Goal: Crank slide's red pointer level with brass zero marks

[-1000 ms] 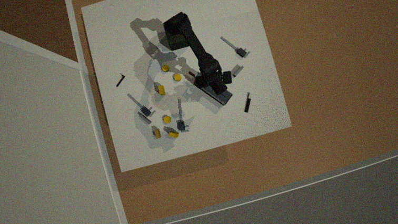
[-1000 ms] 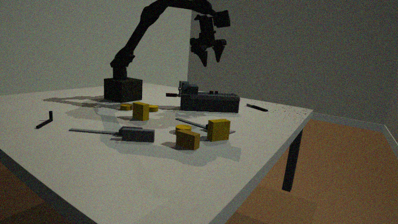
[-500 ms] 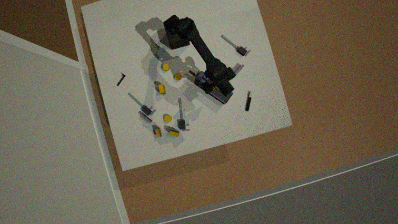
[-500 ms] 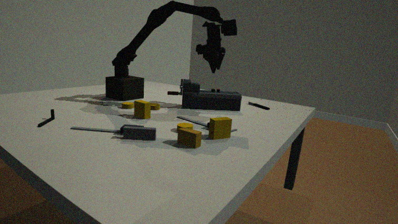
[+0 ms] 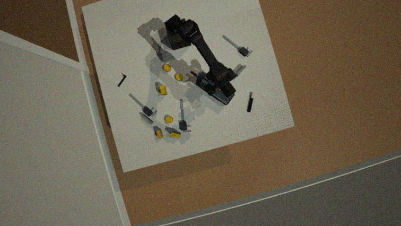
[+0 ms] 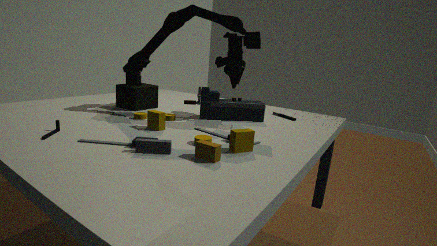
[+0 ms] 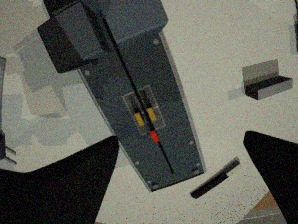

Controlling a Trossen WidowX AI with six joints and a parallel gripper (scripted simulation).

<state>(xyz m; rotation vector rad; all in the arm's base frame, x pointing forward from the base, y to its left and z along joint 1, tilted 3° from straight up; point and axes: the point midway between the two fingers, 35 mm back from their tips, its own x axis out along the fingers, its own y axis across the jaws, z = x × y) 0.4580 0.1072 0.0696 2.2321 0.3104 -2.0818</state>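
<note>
The slide lies 50 mm below my gripper tip, 30 mm ahead of it and 10 mm to the right of it. Round my gripper tip: black l-shaped key 590 mm to the right, 350 mm behind, 120 mm below; then black bar 180 mm to the left, 180 mm ahead, 130 mm below; then brown crank handle 150 mm behind, 120 mm to the right, 70 mm below.
</note>
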